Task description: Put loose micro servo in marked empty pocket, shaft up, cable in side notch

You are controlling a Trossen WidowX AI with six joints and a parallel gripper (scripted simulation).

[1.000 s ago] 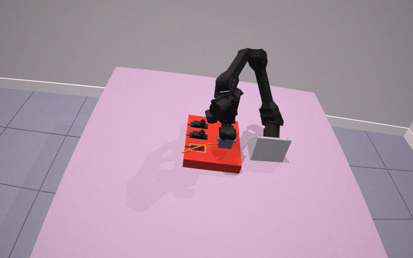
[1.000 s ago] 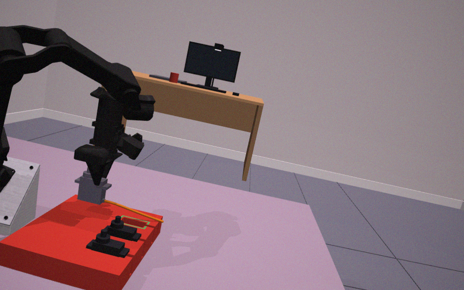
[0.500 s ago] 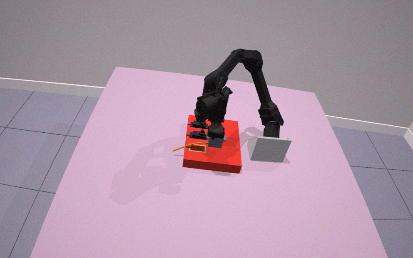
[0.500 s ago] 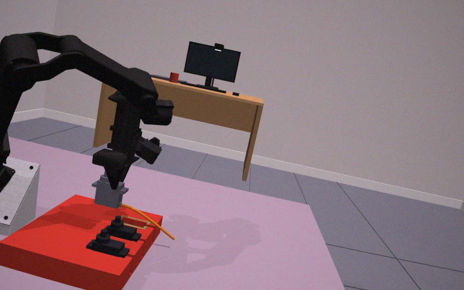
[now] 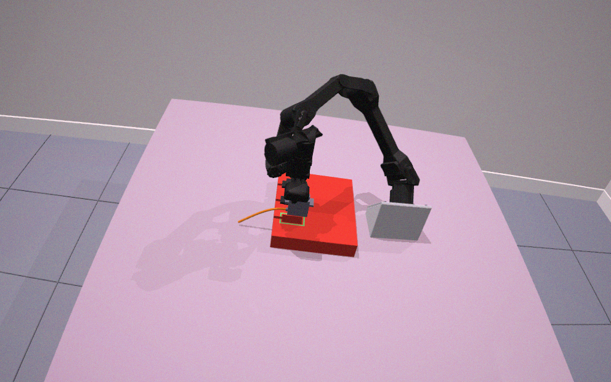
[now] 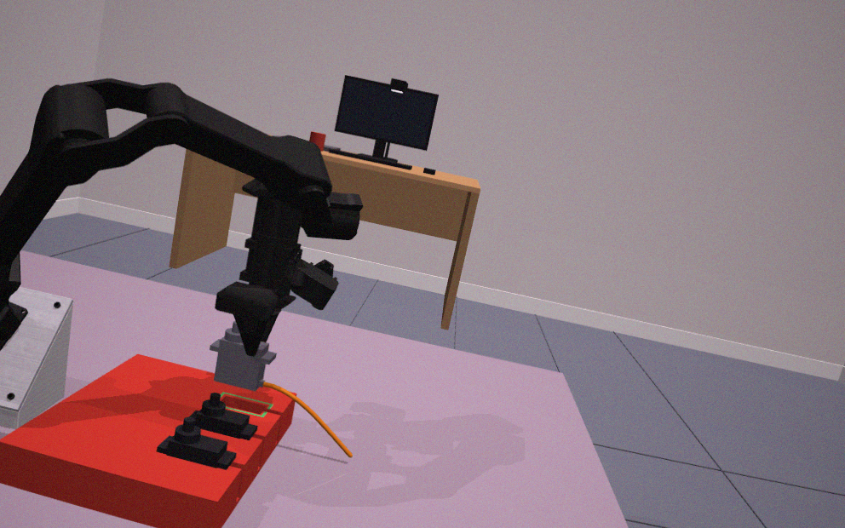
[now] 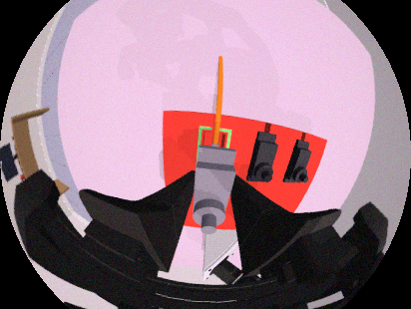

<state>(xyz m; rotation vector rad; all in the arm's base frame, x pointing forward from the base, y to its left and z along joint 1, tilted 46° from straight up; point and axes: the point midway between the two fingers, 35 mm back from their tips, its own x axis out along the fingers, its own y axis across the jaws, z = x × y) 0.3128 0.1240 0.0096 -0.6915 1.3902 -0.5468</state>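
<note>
Now: gripper tip 110 mm past the red deck, 100 mm above it and 80 mm to the left of it.
</note>
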